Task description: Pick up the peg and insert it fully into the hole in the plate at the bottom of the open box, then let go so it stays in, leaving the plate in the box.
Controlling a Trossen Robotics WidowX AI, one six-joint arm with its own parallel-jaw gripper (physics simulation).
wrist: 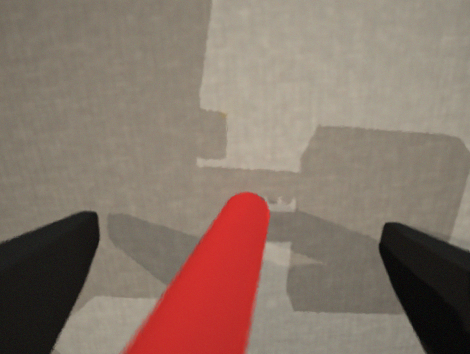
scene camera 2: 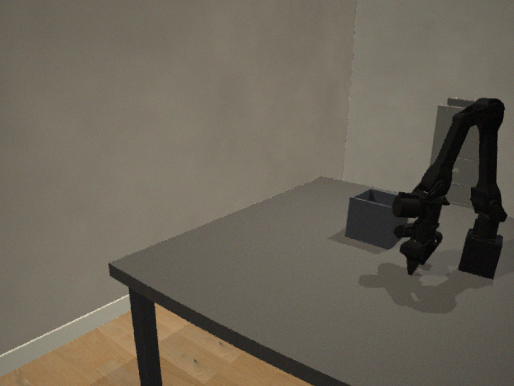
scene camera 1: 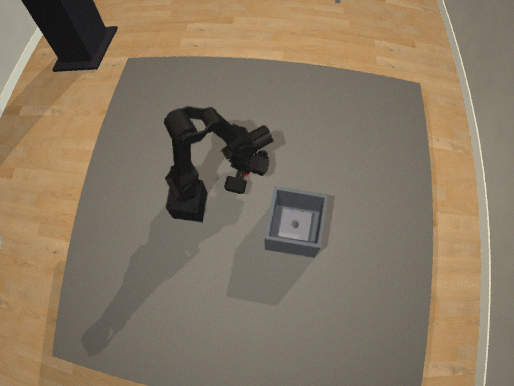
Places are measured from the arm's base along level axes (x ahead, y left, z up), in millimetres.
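Pixels of known places: gripper, fingertip midpoint: (wrist: pixel 243 231) (scene camera 2: pixel 415 269) (scene camera 1: pixel 244 173); arm's base, link origin: (scene camera 2: pixel 484 236) (scene camera 1: pixel 184 193).
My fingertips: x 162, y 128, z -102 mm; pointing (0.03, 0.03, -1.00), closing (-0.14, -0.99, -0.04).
Observation:
For each thing: its top centre in the pictures, then the offset to it from my fingertips. Level surfaces: height alone.
- red peg, top centre: (scene camera 1: pixel 247 163) dx +12, dy +4, dz +79 mm
- open grey-blue box, top centre: (scene camera 1: pixel 297 216) (scene camera 2: pixel 381 197) dx +183, dy -170, dz +136 mm
- pale plate, top centre: (scene camera 1: pixel 295 224) dx +183, dy -170, dz +59 mm
- grey table, surface height: dz -1 mm
A red peg (scene camera 1: pixel 246 175) (wrist: pixel 220 280) stands between the fingers of my gripper (scene camera 1: pixel 247 173) (scene camera 2: pixel 412 267) (wrist: pixel 243 231). The gripper is open, pointing down close to the table, with a gap on both sides of the peg in the wrist view. The peg's lower end shows mid-frame there; its upper part runs out of the bottom edge. The peg does not show in scene camera 2. The open grey-blue box (scene camera 1: pixel 323 220) (scene camera 2: pixel 372 221) stands apart from the gripper, to its lower right in scene camera 1. The pale plate (scene camera 1: pixel 304 231) lies on its bottom, with a dark round hole near its middle.
The box has high walls all around the plate. The arm's base (scene camera 1: pixel 186 205) (scene camera 2: pixel 481 254) stands on the grey table (scene camera 1: pixel 350 300) (scene camera 2: pixel 250 270), to the left of the box in scene camera 1. Shadows of the arm and box fall across the table.

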